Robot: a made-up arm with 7 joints.
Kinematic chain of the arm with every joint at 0, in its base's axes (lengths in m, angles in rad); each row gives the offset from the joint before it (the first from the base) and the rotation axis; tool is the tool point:
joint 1: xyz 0 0 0.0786 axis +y
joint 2: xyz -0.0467 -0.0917 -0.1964 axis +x
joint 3: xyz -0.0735 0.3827 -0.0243 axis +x
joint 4: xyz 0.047 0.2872 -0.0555 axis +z
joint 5: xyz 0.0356 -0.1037 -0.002 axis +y
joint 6: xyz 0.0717 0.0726 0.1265 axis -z
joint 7: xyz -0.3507 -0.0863 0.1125 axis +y
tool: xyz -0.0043 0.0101 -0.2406
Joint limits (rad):
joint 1: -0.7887..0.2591
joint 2: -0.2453..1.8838
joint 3: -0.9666..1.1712
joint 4: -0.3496..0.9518
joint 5: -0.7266..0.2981
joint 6: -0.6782..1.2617
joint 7: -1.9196..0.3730
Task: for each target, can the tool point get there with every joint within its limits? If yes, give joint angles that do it. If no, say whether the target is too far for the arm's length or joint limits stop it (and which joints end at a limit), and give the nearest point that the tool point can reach.
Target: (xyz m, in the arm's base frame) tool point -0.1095 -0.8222 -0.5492
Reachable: no: joint limits stop it (at a limit: joint 1, joint 2, joint 3, joint 6, joint 7) | nearest point -0.1724 -0.5884 -0.0647 | short by 0.542 m
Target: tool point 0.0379 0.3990 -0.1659
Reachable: yes | joints -0.2408 0.0482 -0.5696 0.4078 -0.2472 -0.5062 -0.8897
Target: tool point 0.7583 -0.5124 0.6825
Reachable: no: joint limits stop it (at a limit: joint 1, joint 2, joint 4, joint 5, joint 6, joint 7) | nearest point 0.2798 -0.3737 0.5441 | short by 0.517 m
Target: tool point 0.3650 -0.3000 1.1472
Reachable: no: joint limits stop it (at a limit: joint 1, joint 4, joint 5, joint 6, joint 7) | nearest point 0.1981 -0.2559 0.9017 | short by 0.300 m
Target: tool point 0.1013 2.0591 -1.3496
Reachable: no: too far | nearest point 0.0478 0.8478 -0.5950 | short by 1.428 m
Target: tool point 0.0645 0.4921 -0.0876
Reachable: yes | joints -0.3645 0.0435 -0.6291 0.7952 -0.4030 -0.4288 -1.4502
